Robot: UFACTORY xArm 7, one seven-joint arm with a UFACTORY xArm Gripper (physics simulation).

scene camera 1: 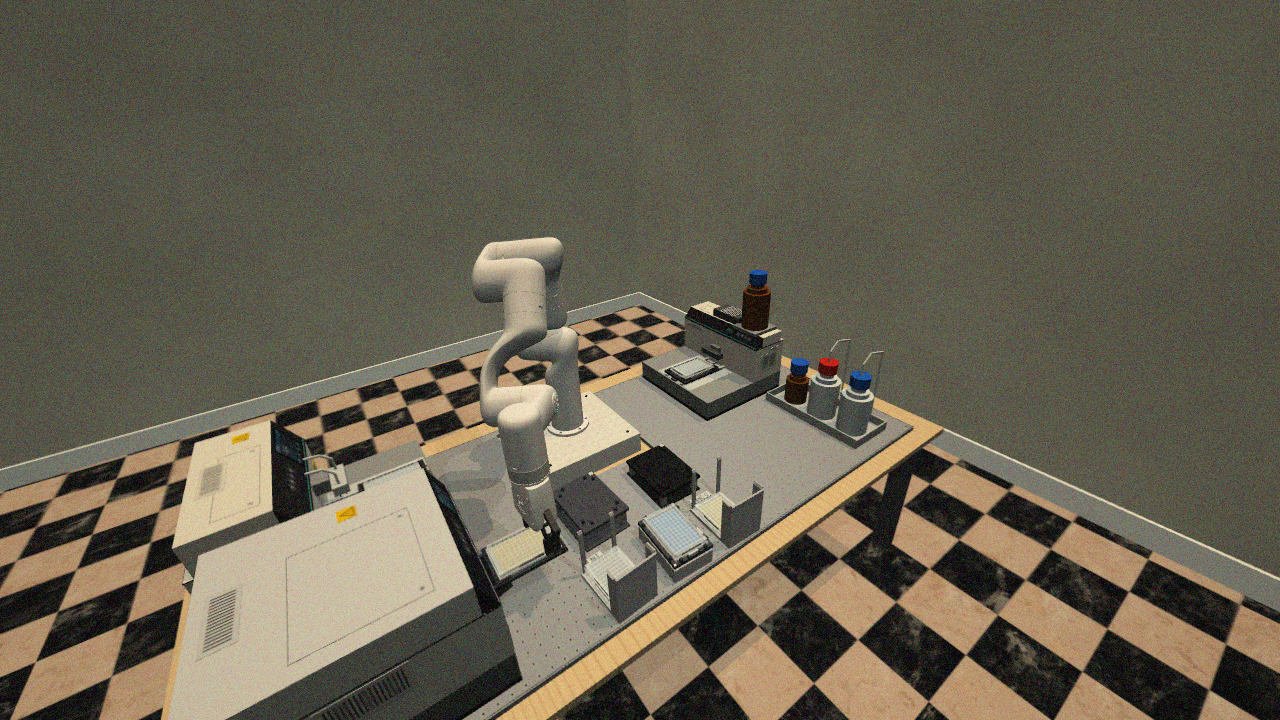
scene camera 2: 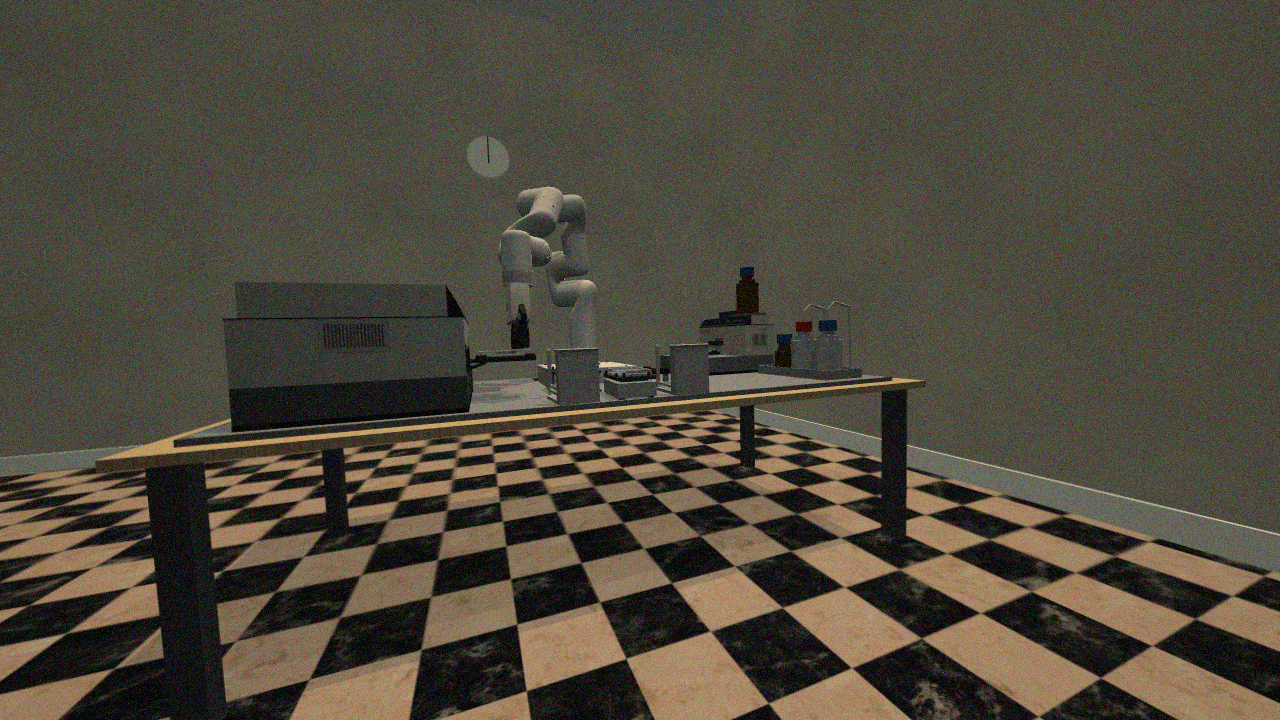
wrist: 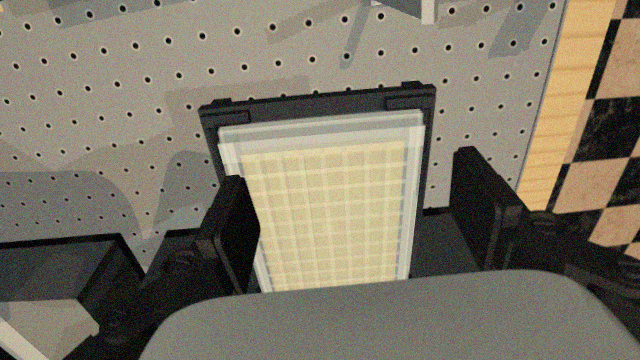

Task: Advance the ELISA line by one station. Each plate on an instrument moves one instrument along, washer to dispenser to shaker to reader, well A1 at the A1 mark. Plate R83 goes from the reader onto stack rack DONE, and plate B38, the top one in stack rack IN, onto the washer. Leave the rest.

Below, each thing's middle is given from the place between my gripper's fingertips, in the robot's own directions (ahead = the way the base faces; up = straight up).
Right now my hand is 30 mm to the left of the pale yellow well plate (scene camera 1: 509, 555), 20 mm past it and 10 mm above it. Also, from my hand: shaker (scene camera 1: 698, 558) (230 mm to the left, 150 mm ahead, 100 mm below); then dark plate holder (wrist: 223, 112) (50 mm to the right, 20 mm below, 20 mm behind); then blue-tinted plate (scene camera 1: 672, 529) (230 mm to the left, 150 mm ahead, 70 mm below).
